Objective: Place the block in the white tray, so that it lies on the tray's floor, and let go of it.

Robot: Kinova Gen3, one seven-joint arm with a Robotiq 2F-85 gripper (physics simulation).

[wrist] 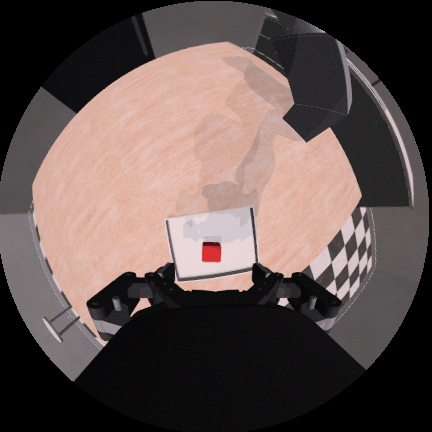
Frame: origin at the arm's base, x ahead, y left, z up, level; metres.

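Where they show: gripper, fingertip midpoint: (213,272).
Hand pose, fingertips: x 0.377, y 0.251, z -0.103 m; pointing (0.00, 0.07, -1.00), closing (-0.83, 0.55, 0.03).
Note:
After its pixels a point has its place.
The red block (211,252) @[x 0.378, y 0.255, z -0.196 m] lies on the floor of the white tray (187,265) @[x 0.440, y 0.262, z -0.232 m], apart from the tray's walls, a little below the middle of the tray as seen in the wrist view. My gripper (213,272) @[x 0.377, y 0.250, z -0.103 m] is open, with its two fingers wide apart and nothing between them. It is above the tray's near side, and the block shows just beyond the line between the fingertips. The fingers hide parts of the tray's near corners.
The wooden table (125,150) @[x 0.431, y -0.037, z -0.234 m] surrounds the tray. A dark part of the robot arm (320,75) @[x 0.044, y 0.090, z -0.056 m] rises at the upper right, and the arm's shadow falls across the table and tray. A checkered floor area (345,255) shows at the lower right beyond the table edge.

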